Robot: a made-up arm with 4 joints.
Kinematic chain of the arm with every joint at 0, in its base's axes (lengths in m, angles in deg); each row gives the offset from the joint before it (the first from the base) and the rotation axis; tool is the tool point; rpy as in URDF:
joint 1: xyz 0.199 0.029 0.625 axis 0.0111 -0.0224 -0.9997
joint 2: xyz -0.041 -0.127 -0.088 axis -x
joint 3: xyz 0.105 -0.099 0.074 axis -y
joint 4: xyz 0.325 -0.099 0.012 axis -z
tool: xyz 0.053 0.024 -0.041 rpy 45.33 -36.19 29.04
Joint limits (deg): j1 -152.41..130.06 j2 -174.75..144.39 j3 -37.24..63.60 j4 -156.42..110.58
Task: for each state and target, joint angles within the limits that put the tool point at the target. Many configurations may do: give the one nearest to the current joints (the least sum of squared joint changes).
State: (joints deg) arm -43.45 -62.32 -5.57 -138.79
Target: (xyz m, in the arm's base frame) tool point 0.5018 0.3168 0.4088
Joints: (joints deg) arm -81.48 -53.17 -1.91 -128.33
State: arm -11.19 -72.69 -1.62 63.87
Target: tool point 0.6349 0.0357 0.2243
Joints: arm -24.95 -118.94 24.02 80.52
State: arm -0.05 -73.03 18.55 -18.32
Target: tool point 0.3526 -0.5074 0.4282
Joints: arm 28.69 -79.12 32.30 -18.37
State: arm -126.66 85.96 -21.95 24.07
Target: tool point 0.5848 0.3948 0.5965
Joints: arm -88.94 50.84 -31.19 44.62
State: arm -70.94 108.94 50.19 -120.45
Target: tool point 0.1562 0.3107 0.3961
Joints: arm -55.17 141.73 63.60 -126.03
